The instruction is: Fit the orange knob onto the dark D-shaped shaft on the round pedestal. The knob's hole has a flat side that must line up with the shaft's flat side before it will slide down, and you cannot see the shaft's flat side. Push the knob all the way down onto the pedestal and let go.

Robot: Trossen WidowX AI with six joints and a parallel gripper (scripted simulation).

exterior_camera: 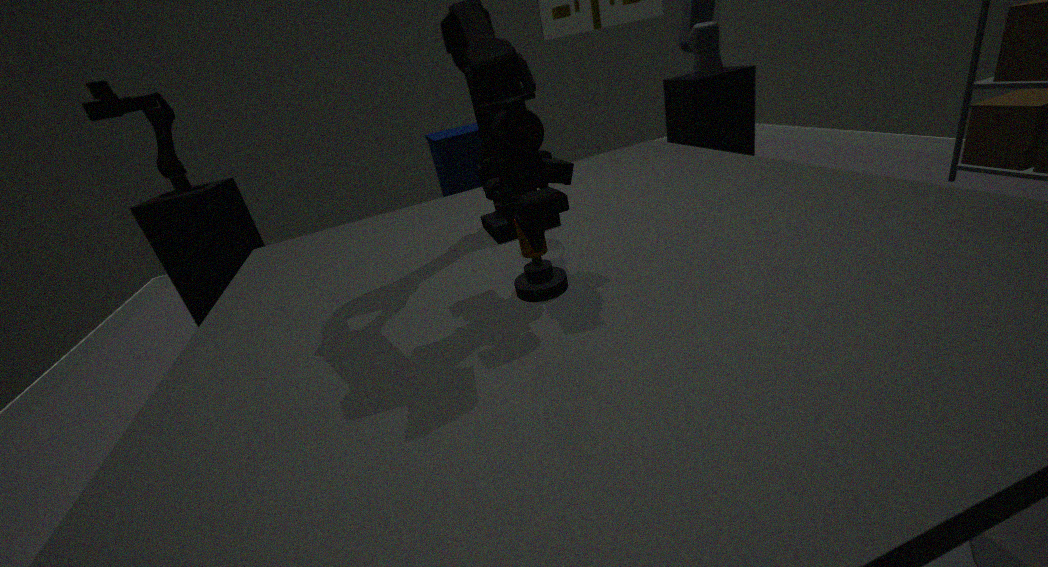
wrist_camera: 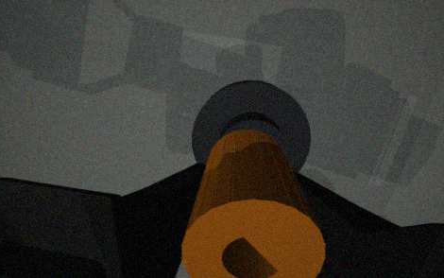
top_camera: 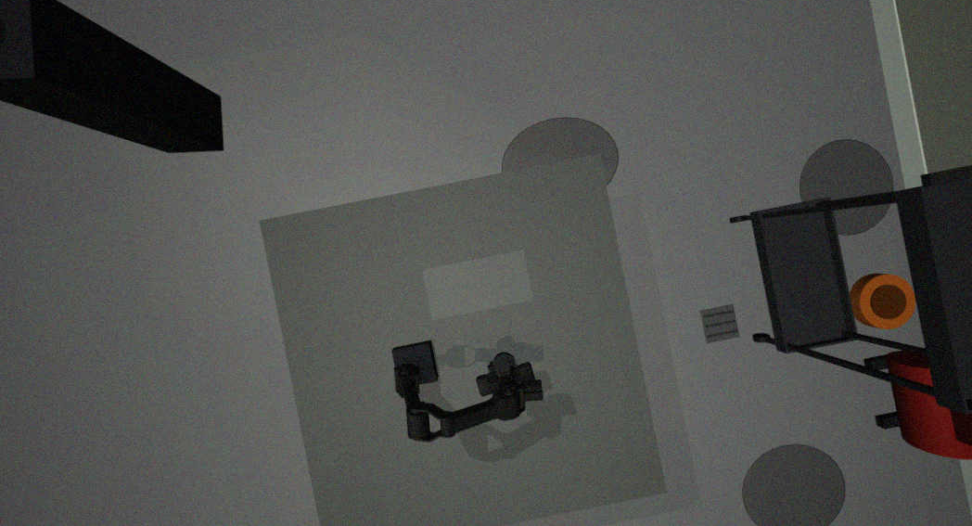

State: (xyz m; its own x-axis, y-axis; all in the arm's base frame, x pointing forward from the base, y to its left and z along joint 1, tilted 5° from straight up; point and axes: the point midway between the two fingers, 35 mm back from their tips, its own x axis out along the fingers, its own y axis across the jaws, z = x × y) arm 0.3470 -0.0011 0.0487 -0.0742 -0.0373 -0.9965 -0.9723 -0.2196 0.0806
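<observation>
Right now the dark round pedestal is 40 mm below my gripper tip. Also, from my gripper tip: orange knob: 20 mm above.
</observation>
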